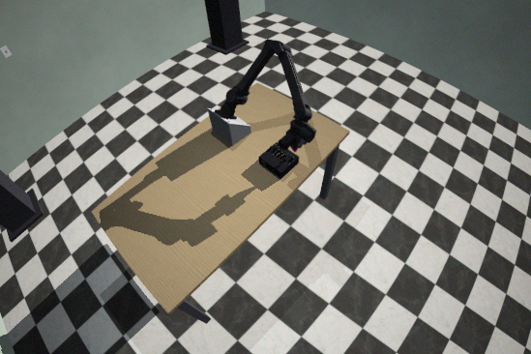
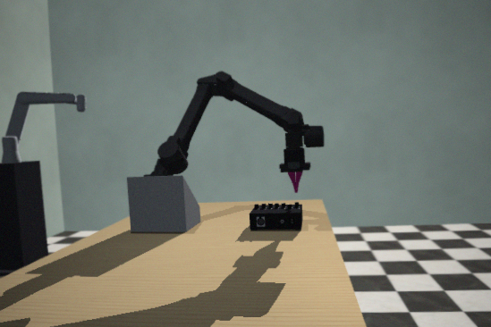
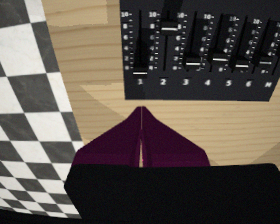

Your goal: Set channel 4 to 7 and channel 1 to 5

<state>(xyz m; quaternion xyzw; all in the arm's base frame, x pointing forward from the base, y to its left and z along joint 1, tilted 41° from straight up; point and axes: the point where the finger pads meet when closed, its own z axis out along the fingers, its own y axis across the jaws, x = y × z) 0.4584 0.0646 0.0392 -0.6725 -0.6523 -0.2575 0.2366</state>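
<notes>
Now: hand 2 cm to the left of the channel 1 fader cap and 4 cm above it. Also, from my hand: channel 4 fader cap 7 cm behind, 3 cm to the right, 4 cm below; channel 2 fader cap 2 cm behind, 6 cm to the right, 4 cm below; channel 3 fader cap 4 cm behind, 3 cm to the right, 4 cm below.
</notes>
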